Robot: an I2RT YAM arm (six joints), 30 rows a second.
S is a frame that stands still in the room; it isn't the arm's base.
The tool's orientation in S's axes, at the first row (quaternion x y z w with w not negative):
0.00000 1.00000 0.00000 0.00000
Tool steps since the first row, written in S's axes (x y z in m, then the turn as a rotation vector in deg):
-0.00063 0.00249 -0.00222 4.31 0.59 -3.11
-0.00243 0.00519 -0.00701 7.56 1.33 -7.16
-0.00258 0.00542 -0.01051 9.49 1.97 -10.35
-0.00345 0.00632 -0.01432 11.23 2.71 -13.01
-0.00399 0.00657 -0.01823 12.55 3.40 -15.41
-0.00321 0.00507 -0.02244 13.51 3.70 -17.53
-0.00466 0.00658 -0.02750 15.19 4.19 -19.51
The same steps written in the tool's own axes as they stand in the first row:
0.00063 0.00249 0.00222 -4.31 0.59 3.11
0.00243 0.00519 0.00701 -7.56 1.33 7.16
0.00258 0.00542 0.01051 -9.49 1.97 10.35
0.00345 0.00632 0.01432 -11.23 2.71 13.01
0.00399 0.00657 0.01823 -12.55 3.40 15.41
0.00321 0.00507 0.02244 -13.51 3.70 17.53
0.00466 0.00658 0.02750 -15.19 4.19 19.51

